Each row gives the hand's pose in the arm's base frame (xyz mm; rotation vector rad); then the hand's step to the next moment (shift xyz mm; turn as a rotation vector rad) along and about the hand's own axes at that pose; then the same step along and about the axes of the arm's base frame.
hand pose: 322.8 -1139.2 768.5 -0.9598 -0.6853 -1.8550
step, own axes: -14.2 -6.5 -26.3 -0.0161 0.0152 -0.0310
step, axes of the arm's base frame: -10.5 -10.8 -26.6 0.0079 -0.0230 -0.0293
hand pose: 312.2 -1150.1 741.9 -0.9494 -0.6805 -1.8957
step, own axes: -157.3 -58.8 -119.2 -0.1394 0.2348 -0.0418
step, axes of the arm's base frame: -42.9 9.9 -201.2 0.2376 -0.0747 -0.1195
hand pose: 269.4 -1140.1 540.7 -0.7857 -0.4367 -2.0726
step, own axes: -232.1 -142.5 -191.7 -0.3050 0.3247 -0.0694
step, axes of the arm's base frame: -86.5 113.7 -300.9 0.3733 -0.0426 -0.2492
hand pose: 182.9 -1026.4 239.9 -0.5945 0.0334 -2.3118
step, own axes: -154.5 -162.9 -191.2 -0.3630 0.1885 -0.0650
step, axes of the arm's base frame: -92.6 193.9 -202.0 0.3218 0.0961 -0.2424
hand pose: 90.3 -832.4 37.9 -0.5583 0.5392 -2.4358
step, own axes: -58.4 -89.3 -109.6 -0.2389 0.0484 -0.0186
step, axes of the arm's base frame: -50.5 130.0 -62.9 0.1904 0.1141 -0.1025
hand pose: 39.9 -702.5 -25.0 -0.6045 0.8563 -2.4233
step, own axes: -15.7 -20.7 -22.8 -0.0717 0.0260 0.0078
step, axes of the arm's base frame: -6.6 33.4 -6.0 0.0680 0.0205 -0.0290
